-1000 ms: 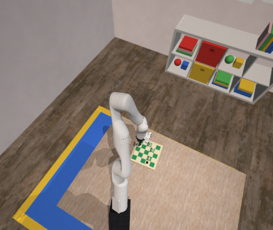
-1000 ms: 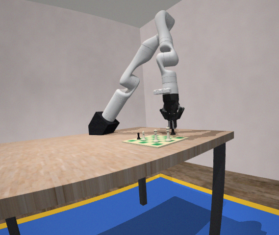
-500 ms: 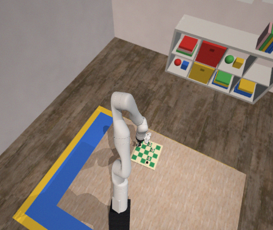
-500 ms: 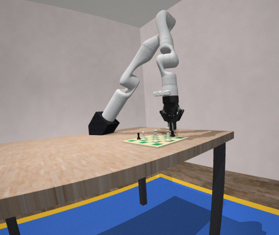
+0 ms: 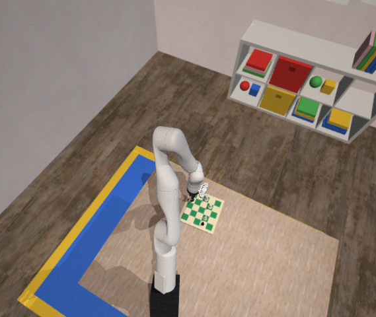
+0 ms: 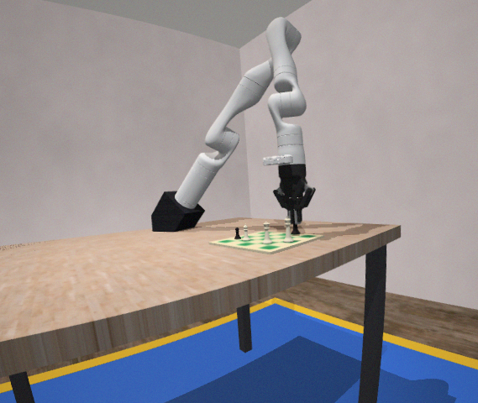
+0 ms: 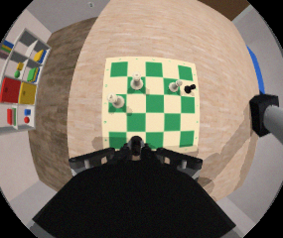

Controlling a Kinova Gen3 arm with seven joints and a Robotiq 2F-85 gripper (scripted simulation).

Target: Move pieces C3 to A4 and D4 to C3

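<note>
Right now my hand is 20 mm above the tall black piece. Round my hand: white pawn: 30 mm behind, 130 mm to the right, 30 mm below; tall white piece: 60 mm ahead, 60 mm to the right, 20 mm below; green-and-cream chessboard: 80 mm to the right, 50 mm below.
</note>
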